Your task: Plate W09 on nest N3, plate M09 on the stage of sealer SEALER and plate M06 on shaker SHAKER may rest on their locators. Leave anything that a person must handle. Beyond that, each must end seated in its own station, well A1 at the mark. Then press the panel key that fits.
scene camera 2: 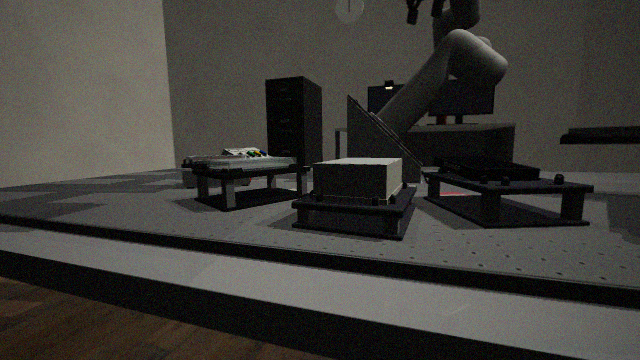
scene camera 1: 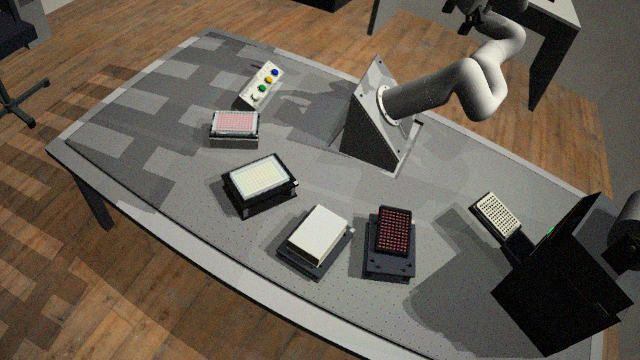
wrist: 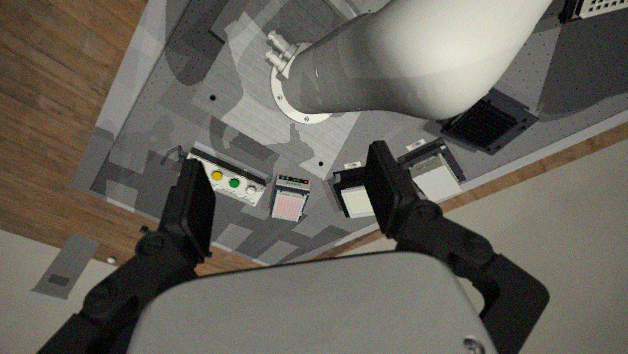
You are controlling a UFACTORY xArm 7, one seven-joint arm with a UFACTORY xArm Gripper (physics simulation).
black plate with red wells: scene camera 2; scene camera 1; wrist 482,124
same spot on black plate with red wells: [scene camera 2: 470,167] = [scene camera 1: 377,243]
